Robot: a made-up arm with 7 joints.
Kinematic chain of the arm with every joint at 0, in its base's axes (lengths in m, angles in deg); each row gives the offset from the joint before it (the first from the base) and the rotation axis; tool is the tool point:
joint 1: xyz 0 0 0 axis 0 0.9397 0.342
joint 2: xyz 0 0 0 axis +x
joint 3: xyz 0 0 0 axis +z
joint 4: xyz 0.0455 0 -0.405 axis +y
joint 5: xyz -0.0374 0 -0.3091 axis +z
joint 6: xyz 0 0 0 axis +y
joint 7: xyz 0 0 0 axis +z
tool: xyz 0 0 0
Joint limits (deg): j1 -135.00..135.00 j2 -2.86..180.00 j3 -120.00..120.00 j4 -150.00..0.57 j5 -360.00..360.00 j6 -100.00..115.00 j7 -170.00..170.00
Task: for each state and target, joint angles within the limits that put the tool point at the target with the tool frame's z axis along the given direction. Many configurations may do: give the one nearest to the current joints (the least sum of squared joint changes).
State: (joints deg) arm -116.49 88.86 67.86 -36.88 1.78 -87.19 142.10
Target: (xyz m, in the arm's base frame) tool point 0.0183 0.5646 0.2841 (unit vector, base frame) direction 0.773 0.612 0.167
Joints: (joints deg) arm -103.65 76.43 78.01 -70.69 -9.96 -91.03 142.10
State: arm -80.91 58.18 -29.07 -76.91 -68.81 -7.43 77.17
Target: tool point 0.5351 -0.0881 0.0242 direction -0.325 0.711 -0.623
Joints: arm -56.22 24.05 -16.88 -96.15 -55.05 -11.90 77.17
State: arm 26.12 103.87 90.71 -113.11 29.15 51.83 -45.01
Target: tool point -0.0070 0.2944 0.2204 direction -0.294 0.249 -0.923
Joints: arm 16.24 72.69 97.09 -133.53 33.17 12.65 -45.01
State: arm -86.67 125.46 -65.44 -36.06 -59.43 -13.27 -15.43
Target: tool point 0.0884 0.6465 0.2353 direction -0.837 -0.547 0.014
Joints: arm -99.03 122.41 -93.40 -44.06 -33.14 -30.32 -15.43
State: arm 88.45 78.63 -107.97 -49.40 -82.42 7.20 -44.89
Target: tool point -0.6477 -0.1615 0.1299 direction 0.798 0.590 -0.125
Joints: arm 93.97 30.80 -120.00 -51.51 -40.12 8.92 -44.89
